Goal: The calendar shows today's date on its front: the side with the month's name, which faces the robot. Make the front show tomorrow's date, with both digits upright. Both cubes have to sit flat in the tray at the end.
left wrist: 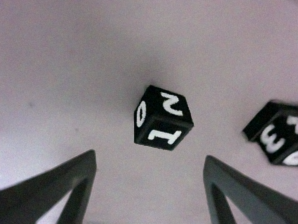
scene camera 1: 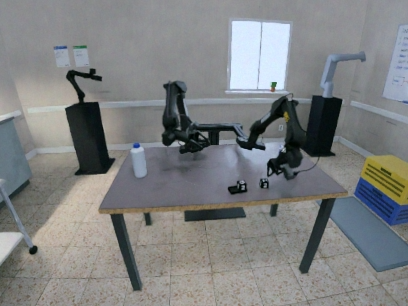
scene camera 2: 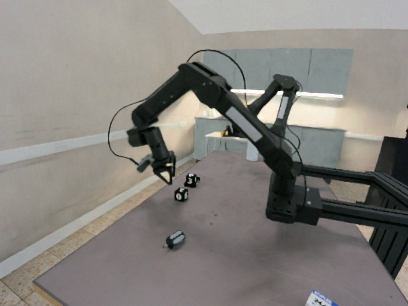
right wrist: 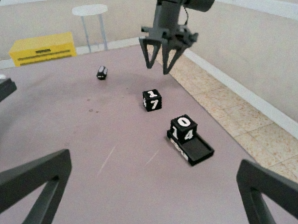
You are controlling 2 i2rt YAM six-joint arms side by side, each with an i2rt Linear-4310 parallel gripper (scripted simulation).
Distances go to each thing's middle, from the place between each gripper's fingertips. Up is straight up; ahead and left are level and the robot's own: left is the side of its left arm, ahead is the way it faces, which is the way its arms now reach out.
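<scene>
Black cube [left wrist: 162, 119]: 32 cm to the left of my right hand, 12 cm ahead of it, 20 cm below it. Black tray [right wrist: 197, 150]: 17 cm to the left of my right hand, 14 cm ahead of it, 21 cm below it.
The black tray is 19 cm to the right of my left hand, 1 cm behind it and 8 cm below it. Relative to the black cube, my left gripper [scene camera 2: 171, 180] is 3 cm past it, 3 cm to the left of it and 7 cm above it.
</scene>
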